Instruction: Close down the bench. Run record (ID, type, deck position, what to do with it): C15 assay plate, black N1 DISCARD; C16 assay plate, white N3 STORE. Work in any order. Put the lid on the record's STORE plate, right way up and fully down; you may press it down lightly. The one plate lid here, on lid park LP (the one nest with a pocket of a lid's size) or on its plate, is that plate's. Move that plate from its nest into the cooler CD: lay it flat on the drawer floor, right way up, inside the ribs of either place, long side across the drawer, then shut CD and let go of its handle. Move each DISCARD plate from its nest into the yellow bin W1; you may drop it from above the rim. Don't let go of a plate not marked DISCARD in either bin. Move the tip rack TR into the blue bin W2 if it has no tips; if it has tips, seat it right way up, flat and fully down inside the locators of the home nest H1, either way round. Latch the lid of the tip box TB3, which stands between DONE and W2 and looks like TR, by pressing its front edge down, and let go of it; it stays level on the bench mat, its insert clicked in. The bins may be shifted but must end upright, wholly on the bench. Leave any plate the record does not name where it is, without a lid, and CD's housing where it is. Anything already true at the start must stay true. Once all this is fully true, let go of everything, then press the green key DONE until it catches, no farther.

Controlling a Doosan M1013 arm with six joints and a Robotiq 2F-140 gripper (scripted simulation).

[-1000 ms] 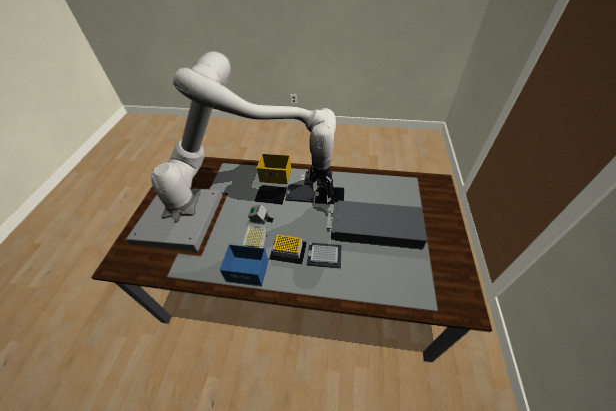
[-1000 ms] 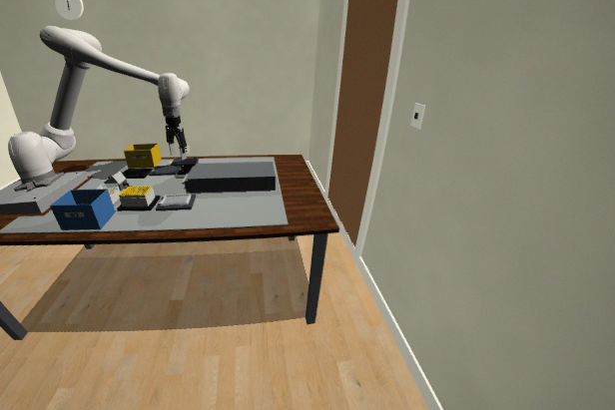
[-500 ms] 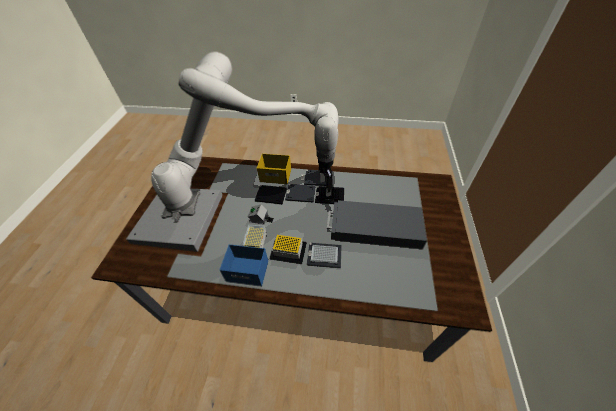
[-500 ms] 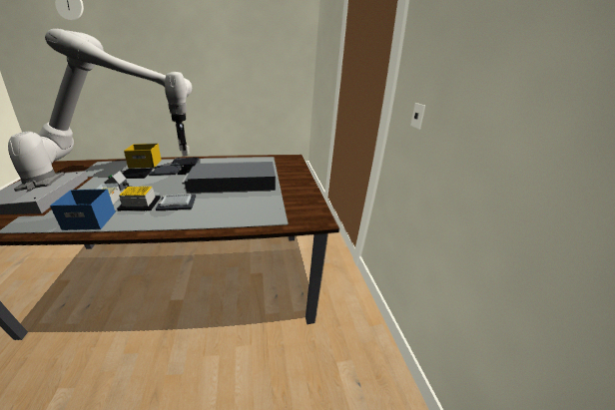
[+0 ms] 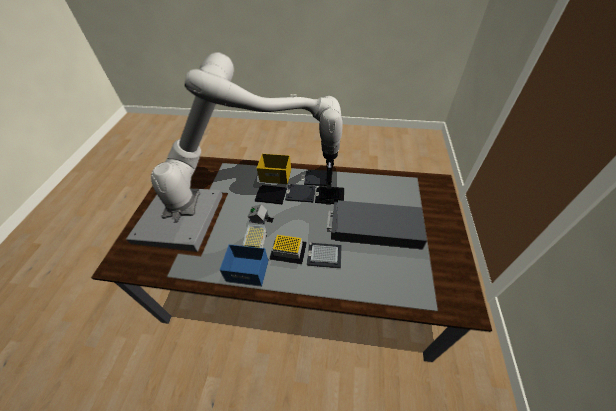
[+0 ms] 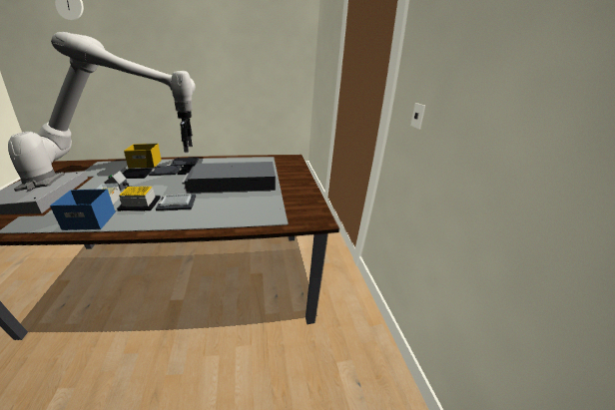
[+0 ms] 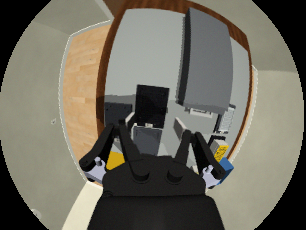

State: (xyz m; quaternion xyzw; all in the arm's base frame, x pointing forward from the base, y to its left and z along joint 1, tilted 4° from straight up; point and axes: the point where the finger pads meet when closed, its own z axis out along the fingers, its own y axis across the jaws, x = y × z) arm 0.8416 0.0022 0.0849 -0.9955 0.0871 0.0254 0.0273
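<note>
The black plate lies 1 cm ahead of my hand, 1 cm to the left of it and 15 cm below it. Round my hand: grey nest 16 cm behind, 5 cm to the left, 16 cm below; then white plate 8 cm ahead, 21 cm to the right, 14 cm below; then plate lid 8 cm ahead, 21 cm to the right, 14 cm below.
</note>
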